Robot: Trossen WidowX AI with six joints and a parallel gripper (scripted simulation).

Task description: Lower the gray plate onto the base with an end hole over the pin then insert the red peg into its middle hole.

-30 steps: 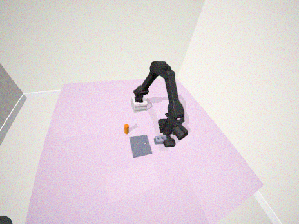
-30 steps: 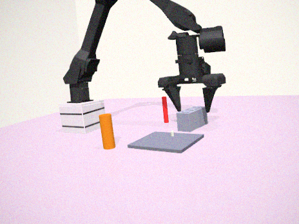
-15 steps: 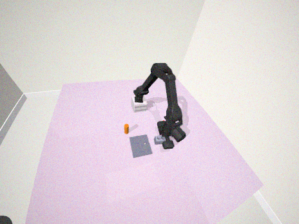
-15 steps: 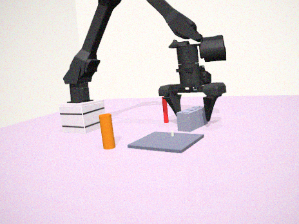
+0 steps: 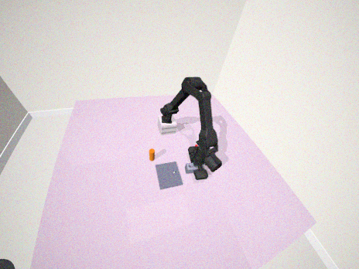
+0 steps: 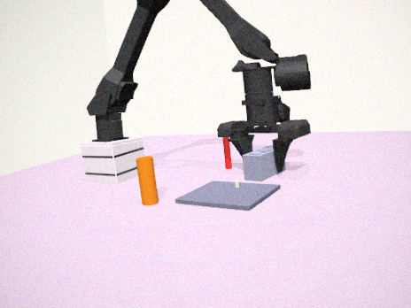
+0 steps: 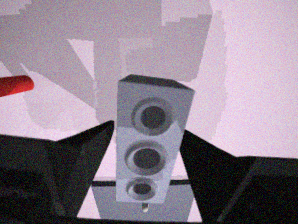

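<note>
My gripper tip is 30 mm below the gray plate. Round my gripper tip: gray base: 20 mm ahead, 130 mm to the right; orange cylinder: 80 mm behind, 230 mm to the right, 30 mm above; red peg: 120 mm behind, 30 mm to the left, 30 mm above.
</note>
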